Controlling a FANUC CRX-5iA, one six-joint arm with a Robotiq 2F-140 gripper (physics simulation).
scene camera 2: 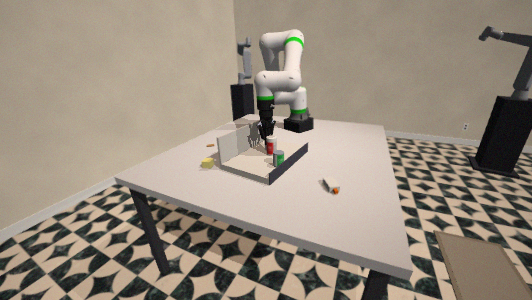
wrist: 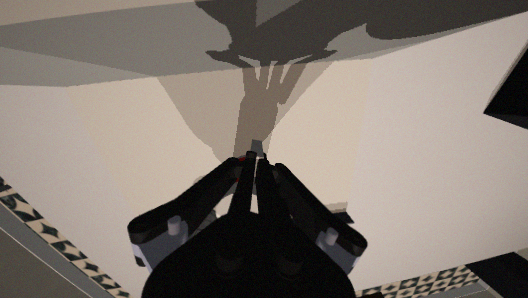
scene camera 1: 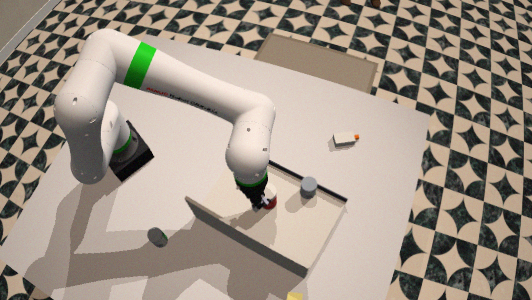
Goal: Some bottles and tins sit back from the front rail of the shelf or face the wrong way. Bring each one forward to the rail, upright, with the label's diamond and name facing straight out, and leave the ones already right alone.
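Frame: origin at the arm's base, x left, y back, z up, level; metres.
Where they show: gripper, fingertip midpoint: [scene camera 2: 267,150] [wrist: 255,147] [scene camera 1: 257,208]; arm's base at its link origin: [scene camera 2: 298,118] [scene camera 1: 121,146].
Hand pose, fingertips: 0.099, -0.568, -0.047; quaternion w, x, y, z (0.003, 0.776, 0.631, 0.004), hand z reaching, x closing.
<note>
Things, the pixels of their top centre, and the offset from my fingertips, as dx, dy, dz. "spot": a spot on its surface instead.
- white tin with a red label, surface spot: [scene camera 2: 270,147] spot: +0.053, -0.044, +0.043
- dark front rail at its top centre: [scene camera 1: 292,171] [scene camera 2: 291,155] +0.176, -0.029, +0.021
- grey-topped tin with a green label, top centre: [scene camera 1: 309,183] [scene camera 2: 278,152] +0.149, -0.111, +0.063
- green tin at its top centre: [scene camera 1: 154,234] -0.283, +0.228, +0.030
- yellow block at its top centre: [scene camera 2: 207,159] -0.197, -0.276, -0.002
- white box with an orange end, top centre: [scene camera 1: 347,136] [scene camera 2: 332,183] +0.428, -0.123, -0.012
A white tin with a red label [scene camera 1: 270,200] [scene camera 2: 270,147] stands upright on the shelf, back from the dark front rail [scene camera 1: 330,193] [scene camera 2: 290,162]. In scene camera 2 its red patch shows left of its white side; the diamond and name are too small to read. My gripper [scene camera 1: 260,203] [scene camera 2: 267,141] [wrist: 255,147] is shut and empty, with its fingertips close beside this tin, which is mostly hidden in the wrist view. A grey-topped tin with a green label [scene camera 1: 309,186] [scene camera 2: 279,158] stands upright close to the rail, green side toward it.
Another grey and green tin [scene camera 1: 157,237] is on the table outside the shelf, behind its back wall [scene camera 1: 245,239] [scene camera 2: 228,146]. A yellow block [scene camera 1: 294,296] [scene camera 2: 207,163] is near the shelf. A white box with an orange end [scene camera 1: 344,139] [scene camera 2: 330,183] lies beyond the rail.
</note>
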